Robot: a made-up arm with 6 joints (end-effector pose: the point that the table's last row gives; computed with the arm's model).
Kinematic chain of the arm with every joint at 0, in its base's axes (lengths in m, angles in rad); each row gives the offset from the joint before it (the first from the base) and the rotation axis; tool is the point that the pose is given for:
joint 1: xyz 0 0 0.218 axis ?
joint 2: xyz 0 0 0 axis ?
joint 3: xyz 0 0 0.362 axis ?
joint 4: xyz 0 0 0 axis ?
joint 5: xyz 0.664 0 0 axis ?
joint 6: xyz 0 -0.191 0 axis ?
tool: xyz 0 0 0
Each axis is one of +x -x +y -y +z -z.
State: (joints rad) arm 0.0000 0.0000 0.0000 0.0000 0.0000 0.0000
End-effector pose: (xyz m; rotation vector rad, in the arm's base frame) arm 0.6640 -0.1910 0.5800 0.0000 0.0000 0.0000
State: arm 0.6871 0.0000 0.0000 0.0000 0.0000 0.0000
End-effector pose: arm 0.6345 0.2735 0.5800 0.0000 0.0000 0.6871
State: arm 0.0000 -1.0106 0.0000 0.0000 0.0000 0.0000
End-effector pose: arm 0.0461 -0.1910 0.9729 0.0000 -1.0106 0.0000
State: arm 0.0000 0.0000 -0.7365 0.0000 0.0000 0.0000
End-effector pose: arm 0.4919 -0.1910 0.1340 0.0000 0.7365 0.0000
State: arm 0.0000 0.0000 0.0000 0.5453 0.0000 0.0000
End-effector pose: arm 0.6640 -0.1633 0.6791 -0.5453 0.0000 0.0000
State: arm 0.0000 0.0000 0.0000 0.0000 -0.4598 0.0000
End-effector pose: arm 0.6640 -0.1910 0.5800 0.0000 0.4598 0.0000
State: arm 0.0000 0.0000 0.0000 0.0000 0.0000 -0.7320
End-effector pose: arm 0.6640 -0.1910 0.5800 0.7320 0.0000 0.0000
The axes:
joint 1: +z
joint 2: +y
joint 3: -y
joint 4: -x
joint 5: -y
joint 6: -x

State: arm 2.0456 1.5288 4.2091 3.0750 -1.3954 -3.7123
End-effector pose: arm -0.0604 -0.2993 0.5174 -1.6580 1.3036 0.5764
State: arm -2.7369 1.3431 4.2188 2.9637 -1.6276 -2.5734
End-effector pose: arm 0.3469 -0.0559 0.4416 1.8570 1.0512 -1.4372
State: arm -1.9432 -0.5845 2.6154 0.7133 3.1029 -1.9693
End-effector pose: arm 0.1767 0.8493 0.3564 1.6055 -2.3046 -0.5150
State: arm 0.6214 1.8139 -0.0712 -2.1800 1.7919 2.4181
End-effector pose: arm -0.0660 0.0872 -0.4522 -2.2684 1.8806 -0.8800
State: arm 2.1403 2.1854 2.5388 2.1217 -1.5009 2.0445
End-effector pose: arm -0.5492 0.6724 0.3917 -2.9448 -0.6067 -0.8457
